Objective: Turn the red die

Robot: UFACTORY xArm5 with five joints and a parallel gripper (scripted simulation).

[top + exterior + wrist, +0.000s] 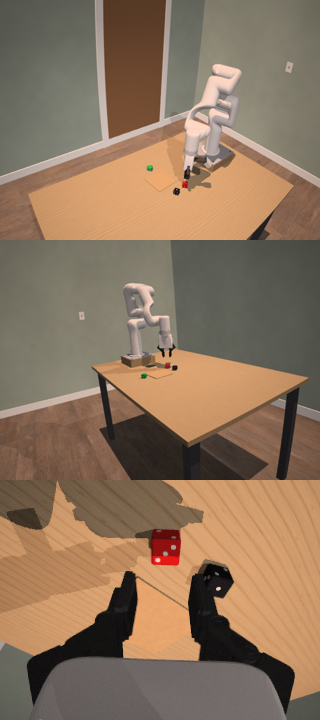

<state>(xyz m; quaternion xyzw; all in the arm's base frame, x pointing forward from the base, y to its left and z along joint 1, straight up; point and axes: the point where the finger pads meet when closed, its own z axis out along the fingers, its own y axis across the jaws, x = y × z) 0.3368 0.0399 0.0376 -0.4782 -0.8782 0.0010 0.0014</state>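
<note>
Now: hand 9 cm above the red die. From my hand the other things lie so: tan mat: 14 cm to the right, 10 cm below, 6 cm ahead; black die: 9 cm below, 8 cm ahead; green die: 25 cm to the right, 9 cm below, 4 cm ahead.
</note>
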